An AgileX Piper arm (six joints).
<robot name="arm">
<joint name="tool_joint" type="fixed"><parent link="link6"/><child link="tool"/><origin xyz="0 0 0" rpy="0 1.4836 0"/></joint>
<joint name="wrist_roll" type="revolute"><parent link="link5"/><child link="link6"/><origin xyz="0.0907 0 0.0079" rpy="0 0 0"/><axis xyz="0.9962 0 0.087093"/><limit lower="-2.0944" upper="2.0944"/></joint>
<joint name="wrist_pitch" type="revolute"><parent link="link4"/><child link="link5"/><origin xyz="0 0 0" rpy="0 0 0"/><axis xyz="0 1 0"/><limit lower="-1.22" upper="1.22"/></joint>
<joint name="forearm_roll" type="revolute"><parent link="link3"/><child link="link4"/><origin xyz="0.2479 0 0.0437" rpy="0 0 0"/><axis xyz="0.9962 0 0.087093"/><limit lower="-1.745" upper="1.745"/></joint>
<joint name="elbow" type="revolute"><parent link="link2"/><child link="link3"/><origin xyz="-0.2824 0 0.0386" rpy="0 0 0"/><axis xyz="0 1 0"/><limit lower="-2.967" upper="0"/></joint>
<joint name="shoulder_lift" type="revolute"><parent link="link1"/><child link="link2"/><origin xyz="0 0 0" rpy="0 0 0"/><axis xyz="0 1 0"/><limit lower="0" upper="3.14"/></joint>
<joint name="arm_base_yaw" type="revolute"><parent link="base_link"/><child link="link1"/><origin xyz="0 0 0.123" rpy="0 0 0"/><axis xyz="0 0 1"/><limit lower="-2.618" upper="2.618"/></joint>
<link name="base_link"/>
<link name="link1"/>
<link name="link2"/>
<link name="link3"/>
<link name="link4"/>
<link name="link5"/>
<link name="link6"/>
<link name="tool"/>
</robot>
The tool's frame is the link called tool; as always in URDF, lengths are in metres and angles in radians.
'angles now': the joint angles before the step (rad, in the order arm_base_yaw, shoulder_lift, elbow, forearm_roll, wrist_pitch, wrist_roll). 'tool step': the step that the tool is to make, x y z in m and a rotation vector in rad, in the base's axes. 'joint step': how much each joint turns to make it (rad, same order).
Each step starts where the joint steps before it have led.
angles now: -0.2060, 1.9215, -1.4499, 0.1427, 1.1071, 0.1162
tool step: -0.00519, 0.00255, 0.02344, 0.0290, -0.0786, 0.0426
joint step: -0.0082, -0.0599, 0.0000, 0.0564, 0.0000, -0.0717
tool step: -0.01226, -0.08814, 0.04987, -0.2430, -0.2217, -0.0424
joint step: -0.2029, -0.0599, -0.0929, -0.1207, -0.1174, -0.1511
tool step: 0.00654, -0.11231, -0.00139, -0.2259, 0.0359, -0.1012
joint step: -0.1925, 0.2125, -0.3030, -0.1834, 0.0096, -0.0747
